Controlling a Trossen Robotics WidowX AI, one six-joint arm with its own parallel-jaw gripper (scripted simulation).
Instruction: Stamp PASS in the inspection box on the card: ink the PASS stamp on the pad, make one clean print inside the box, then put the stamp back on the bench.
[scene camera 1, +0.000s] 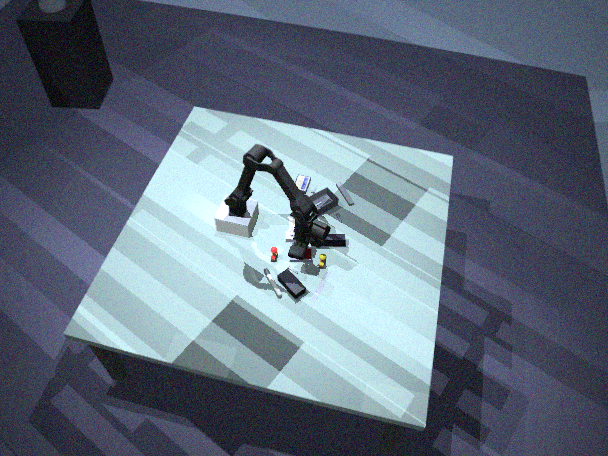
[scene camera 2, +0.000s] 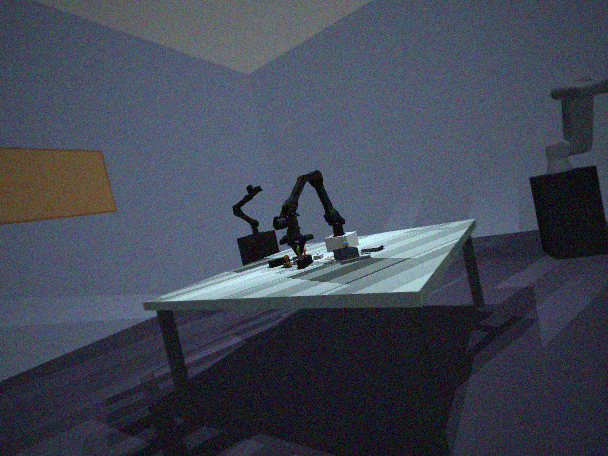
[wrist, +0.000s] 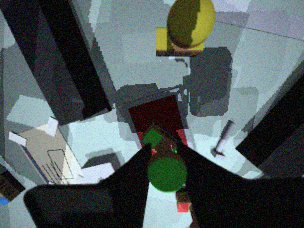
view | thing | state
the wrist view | my gripper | -
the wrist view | green-knobbed stamp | -
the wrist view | grey tile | -
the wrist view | card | -
